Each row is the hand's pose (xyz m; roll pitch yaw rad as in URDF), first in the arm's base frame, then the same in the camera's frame.
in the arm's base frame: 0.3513 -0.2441 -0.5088 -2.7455 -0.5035 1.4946
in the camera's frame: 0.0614 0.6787 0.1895 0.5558 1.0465 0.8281
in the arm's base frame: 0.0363 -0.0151 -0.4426 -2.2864 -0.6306 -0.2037
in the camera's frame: 0.3713 0.5227 0.0006 1.4345 0.3946 2.7026
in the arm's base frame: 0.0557 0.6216 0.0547 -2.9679 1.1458 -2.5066
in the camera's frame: 0.5703 0.7272 -0.7555 -1.1837 -1.0972 -0.3131
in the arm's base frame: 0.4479 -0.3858 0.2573 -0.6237 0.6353 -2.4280
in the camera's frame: -0.4325 0.4700 -0.3840 1.8153 -0.8584 -1.1576
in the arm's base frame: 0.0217 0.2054 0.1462 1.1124 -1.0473 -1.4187
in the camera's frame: 0.2671 0.4599 -0.6164 -1.9836 0.4945 -2.6249
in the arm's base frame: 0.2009 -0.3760 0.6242 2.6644 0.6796 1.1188
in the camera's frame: -0.4449 0.1724 -0.7111 -0.2046 -0.1823 0.9697
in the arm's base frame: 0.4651 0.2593 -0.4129 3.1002 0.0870 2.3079
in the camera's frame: 0.2937 1.0032 -0.1515 -0.3918 0.3464 -0.1481
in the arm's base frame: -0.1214 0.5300 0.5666 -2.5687 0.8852 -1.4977
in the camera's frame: 0.3836 0.3935 -1.1499 0.5622 -1.4388 -2.5687
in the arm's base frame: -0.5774 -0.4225 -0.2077 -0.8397 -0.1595 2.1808
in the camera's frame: 0.3488 -0.2501 -0.0100 1.9664 0.6210 -0.1063
